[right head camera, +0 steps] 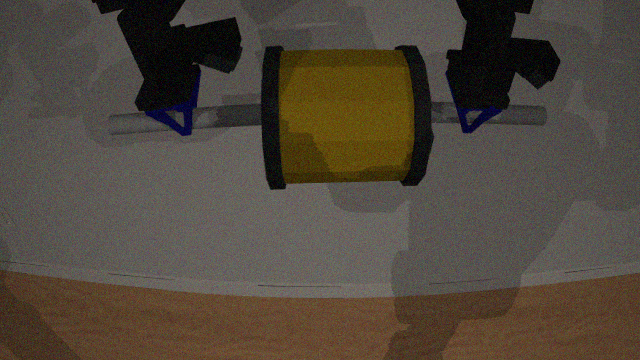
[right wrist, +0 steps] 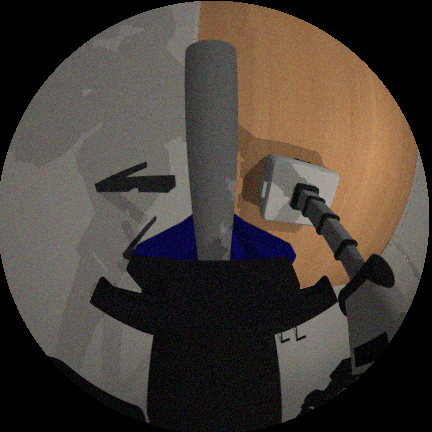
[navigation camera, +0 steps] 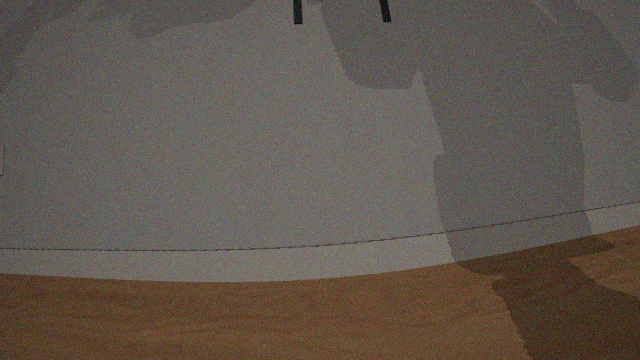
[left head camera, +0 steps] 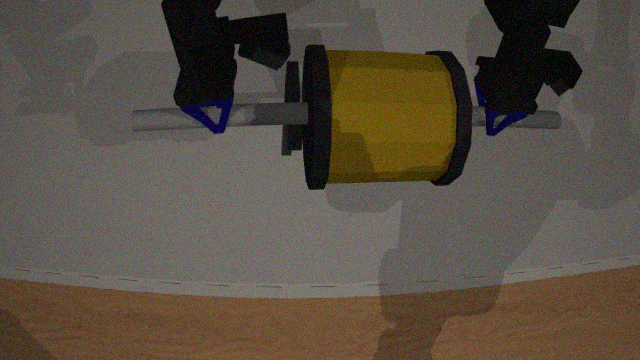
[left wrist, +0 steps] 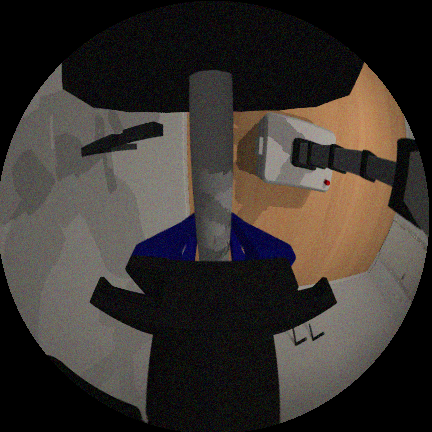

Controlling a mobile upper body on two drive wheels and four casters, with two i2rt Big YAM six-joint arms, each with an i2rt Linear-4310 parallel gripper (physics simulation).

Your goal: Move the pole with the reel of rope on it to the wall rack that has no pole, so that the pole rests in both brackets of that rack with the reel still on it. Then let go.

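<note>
A grey pole runs roughly level through the yellow reel with black end discs. My left gripper is shut on the pole left of the reel. My right gripper is shut on it right of the reel. A dark wall bracket shows behind the reel's left disc in the left head view; the reel hides more. In the wrist views, dark brackets stand left of the pole, apart from it.
Two dark bracket ends show at the navigation view's top. The grey wall meets a wooden floor. The robot's pale base stands there. Small L-shaped brackets are on another wall.
</note>
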